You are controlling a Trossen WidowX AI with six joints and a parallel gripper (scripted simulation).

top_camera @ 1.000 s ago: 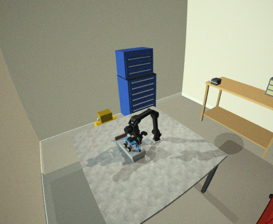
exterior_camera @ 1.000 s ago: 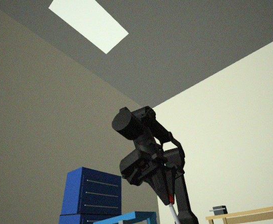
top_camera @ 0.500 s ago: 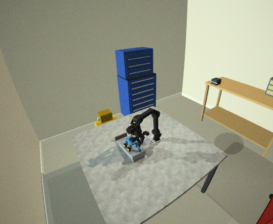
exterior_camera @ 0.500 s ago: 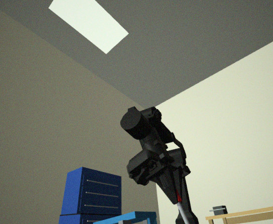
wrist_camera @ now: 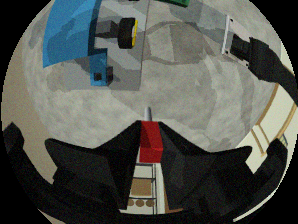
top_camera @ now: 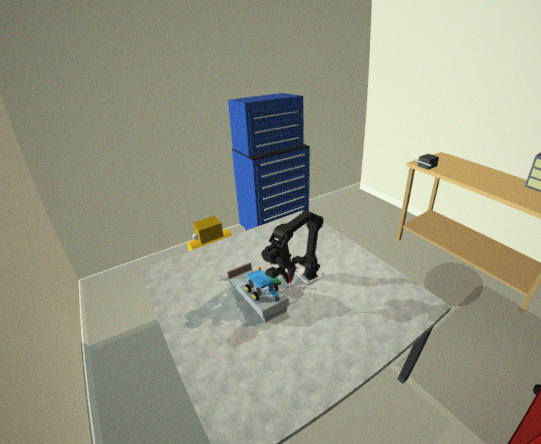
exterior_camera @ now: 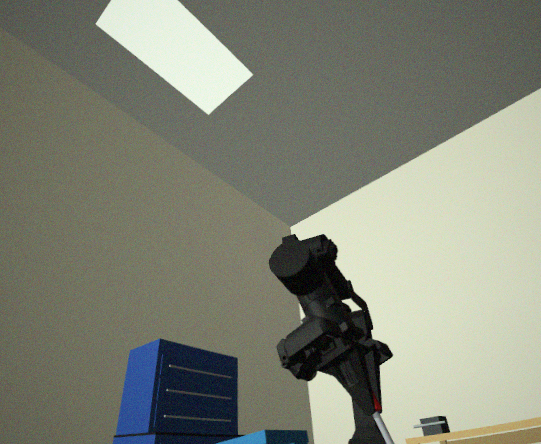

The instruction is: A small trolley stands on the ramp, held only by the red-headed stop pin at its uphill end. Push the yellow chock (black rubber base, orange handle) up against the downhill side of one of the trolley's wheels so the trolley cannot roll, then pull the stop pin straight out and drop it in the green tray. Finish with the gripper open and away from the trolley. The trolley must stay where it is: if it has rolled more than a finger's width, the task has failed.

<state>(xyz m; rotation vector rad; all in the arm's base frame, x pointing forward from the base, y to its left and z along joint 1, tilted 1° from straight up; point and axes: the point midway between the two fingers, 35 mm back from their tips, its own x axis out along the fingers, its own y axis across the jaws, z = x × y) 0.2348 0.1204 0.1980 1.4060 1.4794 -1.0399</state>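
My gripper tip is 230 mm to the left of the green tray, 180 mm above it and 20 mm past it. Also, from my gripper tip: blue-topped trolley (120 mm to the right, 90 mm ahead, 60 mm below); then grey ramp (130 mm below, 120 mm to the right, 90 mm ahead); then red-headed stop pin (right at my gripper tip).
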